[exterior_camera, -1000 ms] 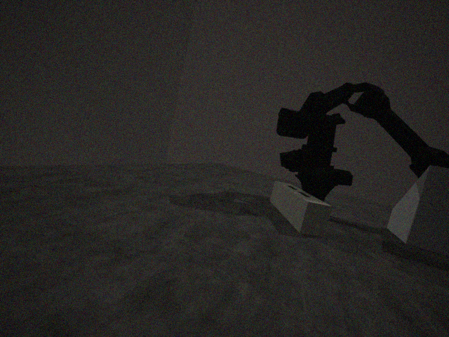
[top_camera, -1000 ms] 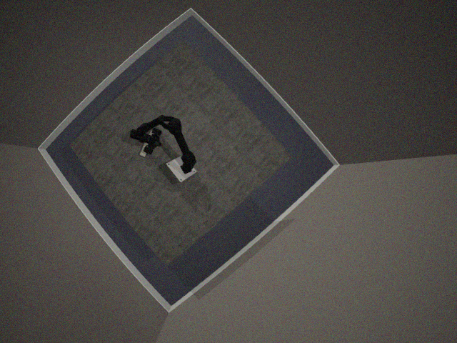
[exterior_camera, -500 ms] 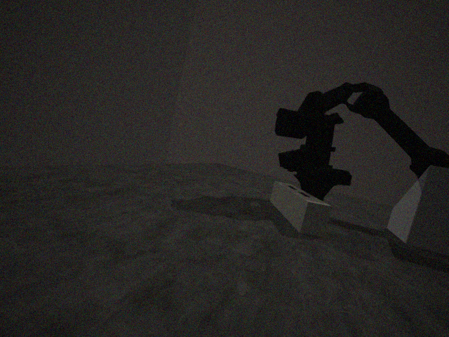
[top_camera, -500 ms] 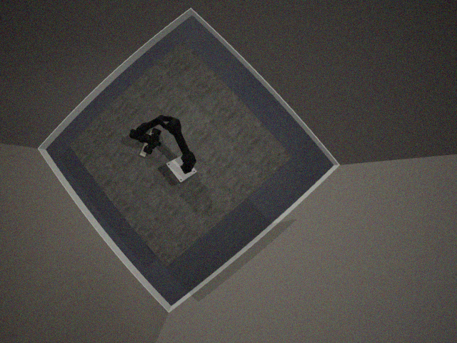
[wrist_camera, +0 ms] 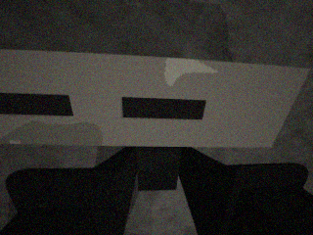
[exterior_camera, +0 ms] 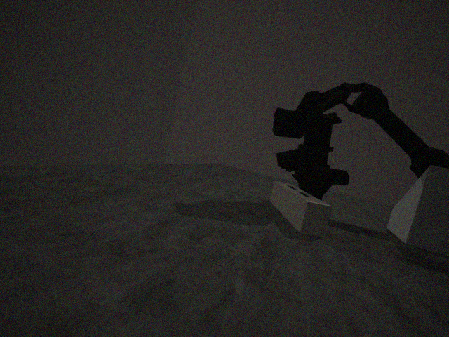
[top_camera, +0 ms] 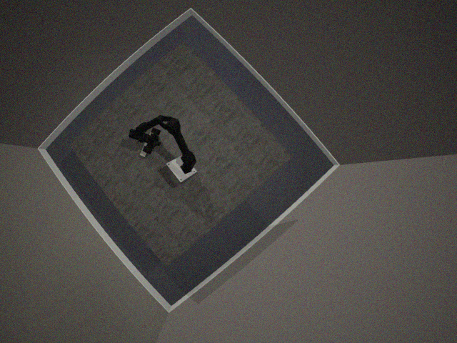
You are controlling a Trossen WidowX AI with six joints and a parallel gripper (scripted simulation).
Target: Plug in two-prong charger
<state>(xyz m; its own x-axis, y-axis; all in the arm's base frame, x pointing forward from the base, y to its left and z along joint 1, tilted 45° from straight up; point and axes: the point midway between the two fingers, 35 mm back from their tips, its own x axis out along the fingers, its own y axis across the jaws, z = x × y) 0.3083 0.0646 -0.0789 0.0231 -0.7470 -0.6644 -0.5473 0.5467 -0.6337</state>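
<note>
Right now my gripper tip is 10 mm short of the two-prong charger, 10 mm to the right of it and 10 mm below it.
</note>
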